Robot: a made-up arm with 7 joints. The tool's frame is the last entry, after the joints. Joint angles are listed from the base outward. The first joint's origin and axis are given. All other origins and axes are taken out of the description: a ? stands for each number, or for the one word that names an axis. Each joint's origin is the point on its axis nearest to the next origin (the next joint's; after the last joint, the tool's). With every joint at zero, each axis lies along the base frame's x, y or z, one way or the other. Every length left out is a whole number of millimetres.
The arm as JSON. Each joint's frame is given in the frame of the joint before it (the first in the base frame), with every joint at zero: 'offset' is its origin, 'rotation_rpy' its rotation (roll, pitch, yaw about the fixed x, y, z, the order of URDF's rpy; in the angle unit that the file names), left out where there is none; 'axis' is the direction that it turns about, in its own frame. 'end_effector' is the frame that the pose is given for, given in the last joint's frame.
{
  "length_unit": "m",
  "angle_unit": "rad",
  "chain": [
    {
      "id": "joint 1",
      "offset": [
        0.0,
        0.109,
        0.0
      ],
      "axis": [
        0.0,
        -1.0,
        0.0
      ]
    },
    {
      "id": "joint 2",
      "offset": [
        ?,
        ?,
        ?
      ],
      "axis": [
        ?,
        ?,
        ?
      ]
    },
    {
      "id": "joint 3",
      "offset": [
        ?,
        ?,
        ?
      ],
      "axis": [
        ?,
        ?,
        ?
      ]
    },
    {
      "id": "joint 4",
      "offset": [
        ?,
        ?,
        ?
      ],
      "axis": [
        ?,
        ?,
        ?
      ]
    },
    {
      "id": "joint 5",
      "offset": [
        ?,
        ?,
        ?
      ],
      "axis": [
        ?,
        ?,
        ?
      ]
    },
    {
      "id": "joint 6",
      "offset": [
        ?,
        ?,
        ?
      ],
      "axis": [
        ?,
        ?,
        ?
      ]
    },
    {
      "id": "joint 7",
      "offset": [
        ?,
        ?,
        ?
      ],
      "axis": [
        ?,
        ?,
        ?
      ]
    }
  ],
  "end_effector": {
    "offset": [
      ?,
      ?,
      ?
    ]
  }
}
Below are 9 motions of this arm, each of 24 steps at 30 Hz.
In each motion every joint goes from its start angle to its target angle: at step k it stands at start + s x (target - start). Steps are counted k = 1, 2, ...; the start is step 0. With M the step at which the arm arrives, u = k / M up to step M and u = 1 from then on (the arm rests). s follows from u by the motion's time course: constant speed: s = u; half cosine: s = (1 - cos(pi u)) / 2; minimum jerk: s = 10 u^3 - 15 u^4 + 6 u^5.
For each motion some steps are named. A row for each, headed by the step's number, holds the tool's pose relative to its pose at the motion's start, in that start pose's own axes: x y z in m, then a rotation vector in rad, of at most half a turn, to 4 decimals.
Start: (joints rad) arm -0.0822 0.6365 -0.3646 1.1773 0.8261 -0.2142 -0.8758
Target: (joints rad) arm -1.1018 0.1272 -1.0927 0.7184 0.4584 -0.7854 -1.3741
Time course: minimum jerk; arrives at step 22
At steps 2, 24:
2: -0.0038 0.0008 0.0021 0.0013 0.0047 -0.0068
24: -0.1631 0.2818 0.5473 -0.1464 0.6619 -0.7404

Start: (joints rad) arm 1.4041 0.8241 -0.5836 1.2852 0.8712 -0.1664 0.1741
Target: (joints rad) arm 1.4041 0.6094 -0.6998 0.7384 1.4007 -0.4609 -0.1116
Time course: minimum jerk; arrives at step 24
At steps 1, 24:
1: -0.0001 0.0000 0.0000 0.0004 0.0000 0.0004
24: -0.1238 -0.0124 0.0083 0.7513 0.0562 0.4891

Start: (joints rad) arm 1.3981 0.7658 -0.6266 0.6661 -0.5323 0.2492 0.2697
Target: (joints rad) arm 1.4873 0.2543 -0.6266 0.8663 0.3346 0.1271 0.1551
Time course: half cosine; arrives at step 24
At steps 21, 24:
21: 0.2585 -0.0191 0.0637 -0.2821 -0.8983 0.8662
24: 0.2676 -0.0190 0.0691 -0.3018 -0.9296 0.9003

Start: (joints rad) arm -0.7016 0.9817 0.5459 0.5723 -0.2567 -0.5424 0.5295
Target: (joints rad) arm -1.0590 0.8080 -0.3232 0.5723 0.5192 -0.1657 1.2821
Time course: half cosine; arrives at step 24
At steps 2, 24:
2: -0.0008 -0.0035 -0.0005 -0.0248 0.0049 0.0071
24: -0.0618 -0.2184 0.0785 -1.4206 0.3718 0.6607

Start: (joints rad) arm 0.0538 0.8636 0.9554 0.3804 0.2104 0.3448 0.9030
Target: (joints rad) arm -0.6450 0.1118 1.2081 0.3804 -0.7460 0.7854 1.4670
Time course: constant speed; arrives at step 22
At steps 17, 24:
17: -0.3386 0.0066 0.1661 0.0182 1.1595 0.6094
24: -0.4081 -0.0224 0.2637 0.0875 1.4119 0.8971

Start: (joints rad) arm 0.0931 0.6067 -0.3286 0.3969 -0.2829 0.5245 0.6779
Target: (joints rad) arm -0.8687 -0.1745 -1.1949 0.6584 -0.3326 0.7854 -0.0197
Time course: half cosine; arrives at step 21
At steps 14, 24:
14: -0.1767 -0.4838 -0.0656 -0.2416 0.2513 -0.8906
24: -0.2433 -0.6220 0.0325 -0.3884 0.1052 -1.0705

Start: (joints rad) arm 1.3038 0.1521 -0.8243 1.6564 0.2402 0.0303 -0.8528
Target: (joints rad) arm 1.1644 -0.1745 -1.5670 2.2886 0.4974 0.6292 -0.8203
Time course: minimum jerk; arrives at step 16
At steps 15, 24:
15: 0.1542 -0.0822 0.1965 -1.0877 0.2840 0.3414
24: 0.1545 -0.0820 0.1968 -1.0904 0.2840 0.3420

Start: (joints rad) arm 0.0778 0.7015 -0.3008 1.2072 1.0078 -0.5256 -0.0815
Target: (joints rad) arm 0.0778 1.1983 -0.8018 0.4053 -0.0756 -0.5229 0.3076
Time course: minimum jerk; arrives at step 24
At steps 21, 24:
21: 0.1492 0.2502 0.0759 -0.6718 1.2376 -1.5402
24: 0.1546 0.2531 0.0773 -0.6789 1.2697 -1.5567

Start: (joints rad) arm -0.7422 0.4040 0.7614 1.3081 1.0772 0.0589 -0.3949
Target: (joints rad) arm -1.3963 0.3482 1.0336 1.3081 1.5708 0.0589 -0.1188
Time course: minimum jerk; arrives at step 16
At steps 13, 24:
13: 0.1097 0.1846 0.0935 0.1527 0.0022 0.0927
24: 0.1182 0.1909 0.0997 0.1575 -0.0058 0.0954

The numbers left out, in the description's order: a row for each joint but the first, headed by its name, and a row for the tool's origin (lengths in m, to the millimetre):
joint 2: xyz 0.0 0.0 0.0, axis 1.0 0.0 0.0
joint 3: xyz 0.0 0.0 -0.316, axis 0.0 0.0 1.0
joint 4: xyz 0.0 0.0 0.0, axis 0.0 -1.0 0.0
joint 5: xyz 0.0 0.0 -0.226, axis 0.0 0.0 1.0
joint 6: xyz 0.0 0.0 0.0, axis 0.0 1.0 0.0
joint 7: xyz 0.0 0.0 0.0, axis -1.0 0.0 0.0
tool: xyz 0.0 0.0 0.0

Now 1 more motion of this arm.
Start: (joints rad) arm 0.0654 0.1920 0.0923 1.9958 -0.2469 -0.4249 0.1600
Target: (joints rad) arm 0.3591 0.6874 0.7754 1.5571 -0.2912 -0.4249 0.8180
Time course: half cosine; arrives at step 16
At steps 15, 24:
15: -0.0328 0.2858 0.0110 -0.2195 0.4753 -0.6095
24: -0.0319 0.2885 0.0114 -0.2184 0.4800 -0.6126

